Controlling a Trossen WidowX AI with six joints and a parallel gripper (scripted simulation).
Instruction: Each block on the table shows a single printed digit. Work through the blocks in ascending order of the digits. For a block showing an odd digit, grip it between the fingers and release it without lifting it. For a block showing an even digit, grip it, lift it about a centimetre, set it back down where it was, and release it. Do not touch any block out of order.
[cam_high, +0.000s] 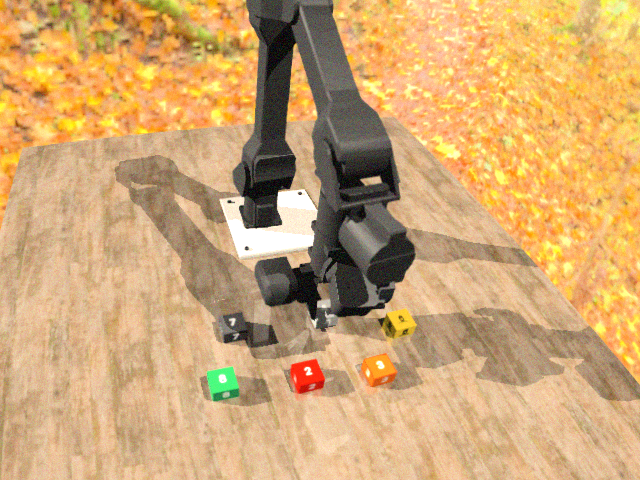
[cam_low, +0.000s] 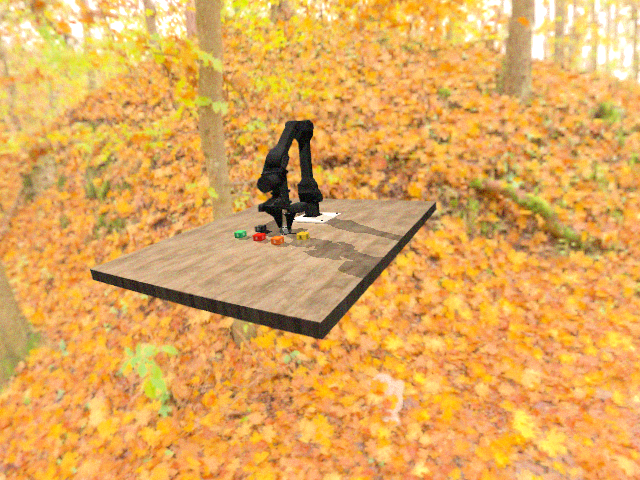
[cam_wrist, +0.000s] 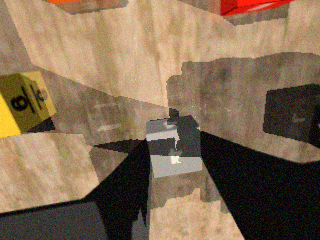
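Right now my gripper tip is 100 mm to the right of the yellow block and 30 mm short of it. Also, from my gripper tip: orange block: 100 mm ahead, 40 mm to the left; then red block: 90 mm ahead, 50 mm to the right; then dark grey block: 120 mm to the right, 10 mm behind.
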